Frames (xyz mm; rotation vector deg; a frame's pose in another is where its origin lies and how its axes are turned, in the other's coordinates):
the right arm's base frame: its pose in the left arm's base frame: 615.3 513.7 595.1 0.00 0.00 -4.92
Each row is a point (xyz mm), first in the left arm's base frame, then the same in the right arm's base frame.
Working: the left arm's base frame: its pose in the right arm's base frame: -569.0 -564.6 -595.1 0.00 0.00 4.92

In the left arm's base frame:
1: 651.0 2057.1 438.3
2: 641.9 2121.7 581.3
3: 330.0 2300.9 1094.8
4: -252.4 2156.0 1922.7
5: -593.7 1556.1 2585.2
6: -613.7 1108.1 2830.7
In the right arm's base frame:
1: -96.8 1540.8 -156.8
2: -111.4 1604.4 -13.8
3: -437.5 1756.1 499.7
4: -1005.4 1561.8 1327.6
5: -1293.9 934.9 1990.1
6: -1275.5 486.8 2235.6

